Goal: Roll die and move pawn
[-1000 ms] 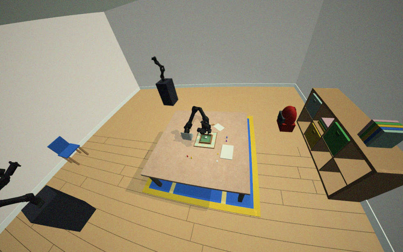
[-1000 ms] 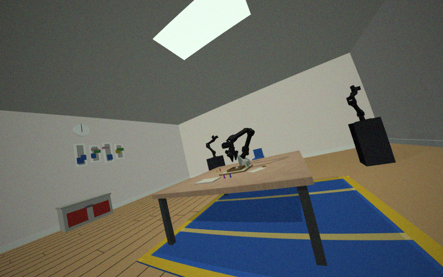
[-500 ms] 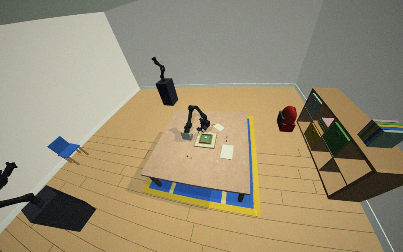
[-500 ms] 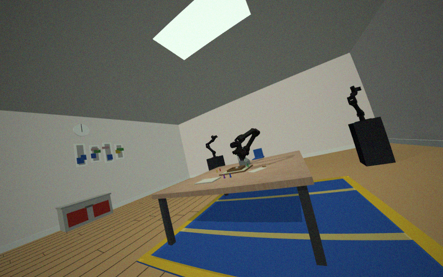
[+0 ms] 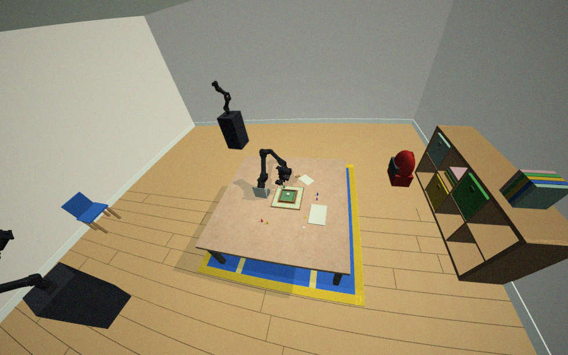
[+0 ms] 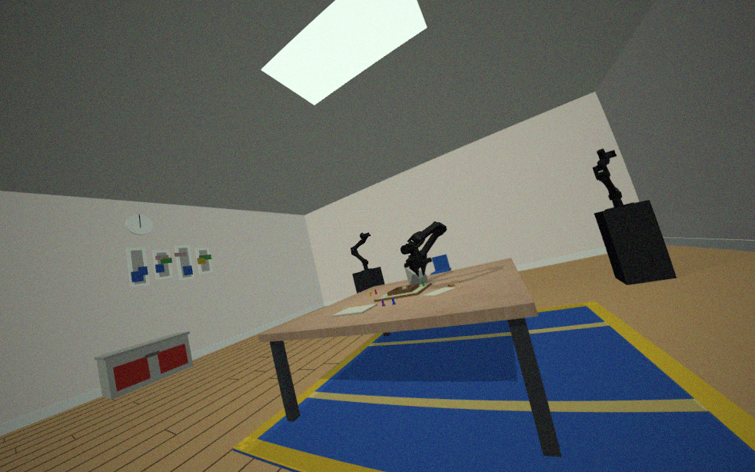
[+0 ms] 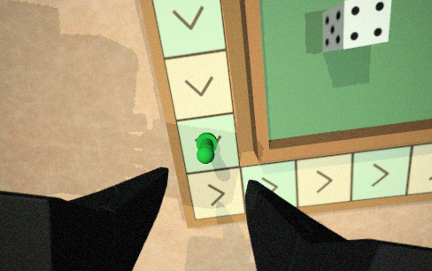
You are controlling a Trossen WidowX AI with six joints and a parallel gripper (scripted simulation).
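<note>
The green pawn lies 5 cm below my gripper tip. The rest, counted from my gripper tip: green felt dice tray 8 cm ahead, 10 cm to the right, 7 cm below; white die 8 cm ahead, 9 cm to the right, 5 cm below.
</note>
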